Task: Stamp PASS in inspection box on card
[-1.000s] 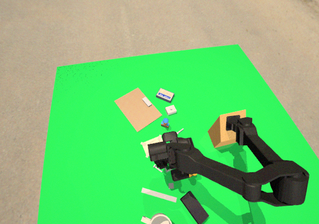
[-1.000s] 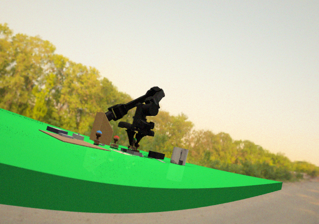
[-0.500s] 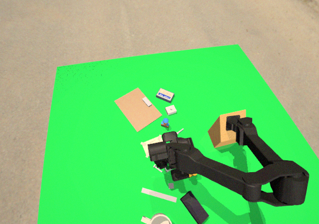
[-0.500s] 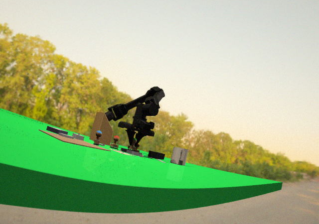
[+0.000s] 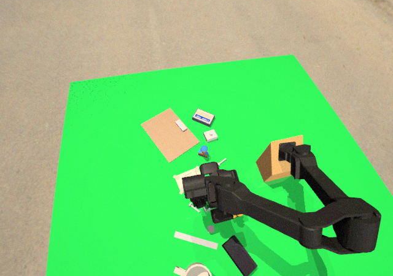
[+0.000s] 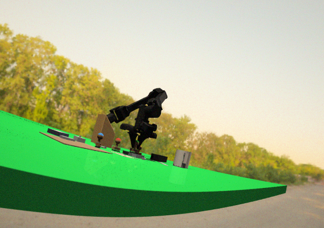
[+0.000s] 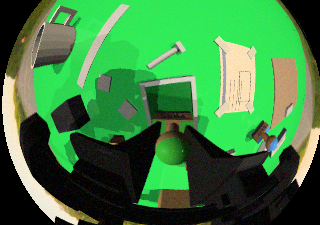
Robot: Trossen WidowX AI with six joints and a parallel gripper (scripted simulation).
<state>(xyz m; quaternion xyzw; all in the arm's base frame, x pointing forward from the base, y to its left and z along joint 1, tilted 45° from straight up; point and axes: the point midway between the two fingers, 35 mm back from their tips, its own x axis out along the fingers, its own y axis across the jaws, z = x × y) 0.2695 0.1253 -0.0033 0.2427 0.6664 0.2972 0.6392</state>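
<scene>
The ink pad lies 30 mm below my gripper tip. Also, from my gripper tip: yellow stamp (80 mm behind, 70 mm to the left, 20 mm below); green-knobbed stamp (right at my gripper tip); red-knobbed stamp (80 mm behind, 60 mm to the right, 20 mm below).
</scene>
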